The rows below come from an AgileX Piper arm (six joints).
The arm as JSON. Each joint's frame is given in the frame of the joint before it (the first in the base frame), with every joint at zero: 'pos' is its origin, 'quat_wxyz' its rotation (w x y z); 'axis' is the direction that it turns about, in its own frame. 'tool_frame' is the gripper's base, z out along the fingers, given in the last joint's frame.
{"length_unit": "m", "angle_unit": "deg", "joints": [
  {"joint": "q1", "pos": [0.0, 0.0, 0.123], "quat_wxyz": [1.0, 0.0, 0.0, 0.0], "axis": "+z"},
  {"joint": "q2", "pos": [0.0, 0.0, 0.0], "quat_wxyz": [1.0, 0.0, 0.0, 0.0], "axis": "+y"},
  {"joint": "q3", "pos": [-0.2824, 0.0, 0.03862], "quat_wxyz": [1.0, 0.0, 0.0, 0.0], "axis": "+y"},
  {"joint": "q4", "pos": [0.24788, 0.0, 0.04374], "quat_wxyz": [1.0, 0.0, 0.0, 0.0], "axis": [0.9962, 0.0, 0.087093]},
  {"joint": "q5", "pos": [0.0, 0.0, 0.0], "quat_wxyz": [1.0, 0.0, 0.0, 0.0], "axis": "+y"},
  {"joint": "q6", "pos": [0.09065, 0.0, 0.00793], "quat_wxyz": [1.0, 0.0, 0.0, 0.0], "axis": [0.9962, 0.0, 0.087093]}
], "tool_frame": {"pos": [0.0, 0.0, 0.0], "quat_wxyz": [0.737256, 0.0, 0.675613, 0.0]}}
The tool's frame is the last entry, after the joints.
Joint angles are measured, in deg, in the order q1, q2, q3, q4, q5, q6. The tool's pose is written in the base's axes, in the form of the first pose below.
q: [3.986, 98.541, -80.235, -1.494, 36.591, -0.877]
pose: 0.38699 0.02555 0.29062 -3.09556 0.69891 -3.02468
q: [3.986, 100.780, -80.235, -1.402, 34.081, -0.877]
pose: 0.39630 0.02636 0.27785 -3.09767 0.70371 -3.02536
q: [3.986, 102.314, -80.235, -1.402, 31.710, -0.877]
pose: 0.40316 0.02692 0.26958 -3.09713 0.71830 -3.02404
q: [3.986, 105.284, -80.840, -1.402, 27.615, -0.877]
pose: 0.41651 0.02799 0.25587 -3.09587 0.74847 -3.02154
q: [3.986, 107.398, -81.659, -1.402, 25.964, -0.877]
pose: 0.42502 0.02864 0.24647 -3.09577 0.75468 -3.02080
